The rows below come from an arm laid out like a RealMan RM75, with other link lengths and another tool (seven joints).
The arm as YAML. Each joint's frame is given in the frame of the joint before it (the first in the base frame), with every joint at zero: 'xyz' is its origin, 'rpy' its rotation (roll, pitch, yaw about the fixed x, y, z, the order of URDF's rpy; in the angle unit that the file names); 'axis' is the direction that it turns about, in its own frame. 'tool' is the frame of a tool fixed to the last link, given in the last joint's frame.
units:
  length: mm
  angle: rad
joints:
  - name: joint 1
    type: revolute
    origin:
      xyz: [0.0, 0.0, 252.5]
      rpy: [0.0, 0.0, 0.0]
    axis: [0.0, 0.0, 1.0]
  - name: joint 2
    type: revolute
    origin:
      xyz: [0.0, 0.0, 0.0]
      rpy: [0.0, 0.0, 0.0]
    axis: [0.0, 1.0, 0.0]
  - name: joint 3
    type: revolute
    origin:
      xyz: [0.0, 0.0, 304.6]
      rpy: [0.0, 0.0, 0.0]
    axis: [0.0, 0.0, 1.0]
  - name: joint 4
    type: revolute
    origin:
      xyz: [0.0, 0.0, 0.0]
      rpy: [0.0, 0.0, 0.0]
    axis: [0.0, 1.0, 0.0]
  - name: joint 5
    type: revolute
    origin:
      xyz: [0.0, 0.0, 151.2]
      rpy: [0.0, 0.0, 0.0]
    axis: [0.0, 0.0, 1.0]
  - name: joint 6
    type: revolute
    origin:
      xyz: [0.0, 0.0, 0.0]
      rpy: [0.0, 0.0, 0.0]
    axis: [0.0, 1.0, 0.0]
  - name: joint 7
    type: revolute
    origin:
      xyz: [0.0, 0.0, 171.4]
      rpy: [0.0, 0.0, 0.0]
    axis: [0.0, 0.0, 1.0]
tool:
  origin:
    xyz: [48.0, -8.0, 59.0]
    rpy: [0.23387, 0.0, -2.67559]
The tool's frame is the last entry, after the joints.
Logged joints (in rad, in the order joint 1, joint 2, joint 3, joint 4, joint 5, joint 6, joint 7), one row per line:
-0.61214 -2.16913 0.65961 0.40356 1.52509 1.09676 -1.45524
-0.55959 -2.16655 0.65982 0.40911 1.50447 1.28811 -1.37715
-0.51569 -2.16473 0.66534 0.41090 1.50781 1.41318 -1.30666
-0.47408 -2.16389 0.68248 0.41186 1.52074 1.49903 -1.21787
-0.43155 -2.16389 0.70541 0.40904 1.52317 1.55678 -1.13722
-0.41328 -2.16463 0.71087 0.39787 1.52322 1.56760 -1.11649
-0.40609 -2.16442 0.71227 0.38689 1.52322 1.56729 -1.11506
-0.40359 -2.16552 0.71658 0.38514 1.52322 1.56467 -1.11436
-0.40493 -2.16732 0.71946 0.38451 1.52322 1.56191 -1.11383
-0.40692 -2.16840 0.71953 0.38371 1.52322 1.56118 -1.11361
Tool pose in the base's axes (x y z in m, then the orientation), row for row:
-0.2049 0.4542 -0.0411 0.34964 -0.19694 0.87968 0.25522
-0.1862 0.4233 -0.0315 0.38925 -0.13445 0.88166 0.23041
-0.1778 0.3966 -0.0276 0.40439 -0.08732 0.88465 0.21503
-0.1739 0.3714 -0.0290 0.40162 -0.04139 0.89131 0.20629
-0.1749 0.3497 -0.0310 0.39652 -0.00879 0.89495 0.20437
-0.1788 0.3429 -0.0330 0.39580 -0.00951 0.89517 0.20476
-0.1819 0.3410 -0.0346 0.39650 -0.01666 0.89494 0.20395
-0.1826 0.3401 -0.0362 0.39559 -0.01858 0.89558 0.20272
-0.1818 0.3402 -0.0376 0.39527 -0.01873 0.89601 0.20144
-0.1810 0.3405 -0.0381 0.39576 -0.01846 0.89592 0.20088
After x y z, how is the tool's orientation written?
As a quaternion, w x y z.
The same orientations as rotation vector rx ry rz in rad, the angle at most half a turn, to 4 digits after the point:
-0.5102 2.2790 0.6612
-0.3418 2.2416 0.5858
-0.2204 2.2334 0.5429
-0.1046 2.2531 0.5215
-0.0223 2.2677 0.5178
-0.0241 2.2690 0.5190
-0.0422 2.2677 0.5168
-0.0471 2.2703 0.5139
-0.0475 2.2717 0.5107
-0.0468 2.2709 0.5092

